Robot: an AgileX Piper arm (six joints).
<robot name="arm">
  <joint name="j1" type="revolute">
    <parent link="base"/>
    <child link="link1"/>
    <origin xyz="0 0 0.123" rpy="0 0 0"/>
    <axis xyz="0 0 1"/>
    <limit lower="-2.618" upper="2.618"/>
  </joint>
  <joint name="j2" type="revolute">
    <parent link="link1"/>
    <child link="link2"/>
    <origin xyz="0 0 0" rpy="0 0 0"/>
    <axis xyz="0 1 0"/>
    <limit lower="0" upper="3.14"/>
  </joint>
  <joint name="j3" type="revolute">
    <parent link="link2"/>
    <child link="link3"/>
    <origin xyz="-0.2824 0 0.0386" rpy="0 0 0"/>
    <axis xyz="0 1 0"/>
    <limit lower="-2.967" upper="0"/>
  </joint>
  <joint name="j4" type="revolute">
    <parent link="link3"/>
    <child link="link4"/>
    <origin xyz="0.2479 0 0.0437" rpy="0 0 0"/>
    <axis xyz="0.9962 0 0.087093"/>
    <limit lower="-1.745" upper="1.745"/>
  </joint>
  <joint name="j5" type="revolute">
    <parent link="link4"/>
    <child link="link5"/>
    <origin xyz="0 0 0" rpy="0 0 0"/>
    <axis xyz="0 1 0"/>
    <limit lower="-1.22" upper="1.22"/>
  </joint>
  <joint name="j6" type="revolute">
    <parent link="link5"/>
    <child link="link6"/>
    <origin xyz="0.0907 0 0.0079" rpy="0 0 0"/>
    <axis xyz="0.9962 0 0.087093"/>
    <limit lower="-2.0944" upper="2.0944"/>
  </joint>
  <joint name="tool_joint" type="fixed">
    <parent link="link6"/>
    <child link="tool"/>
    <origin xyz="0 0 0" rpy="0 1.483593 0"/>
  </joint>
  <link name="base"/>
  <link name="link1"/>
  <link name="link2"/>
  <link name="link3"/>
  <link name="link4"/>
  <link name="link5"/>
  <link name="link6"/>
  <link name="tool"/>
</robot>
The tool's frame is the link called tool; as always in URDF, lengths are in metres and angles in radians.
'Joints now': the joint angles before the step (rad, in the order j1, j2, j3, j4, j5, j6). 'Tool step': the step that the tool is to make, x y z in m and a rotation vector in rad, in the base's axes. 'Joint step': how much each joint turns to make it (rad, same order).
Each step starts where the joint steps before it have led.
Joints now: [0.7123 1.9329 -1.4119 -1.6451 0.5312 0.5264]
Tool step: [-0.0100 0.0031 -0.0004 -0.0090 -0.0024 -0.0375]
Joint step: [0.0320 -0.0109 0.0192 0.0221 0.0666 -0.0001]
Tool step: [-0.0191 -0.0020 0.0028 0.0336 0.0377 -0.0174]
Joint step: [0.0312 -0.0539 0.0587 0.0662 0.0223 0.0002]
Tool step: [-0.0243 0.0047 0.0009 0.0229 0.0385 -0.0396]
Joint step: [0.0624 -0.0407 0.0436 0.0874 0.0732 -0.0049]
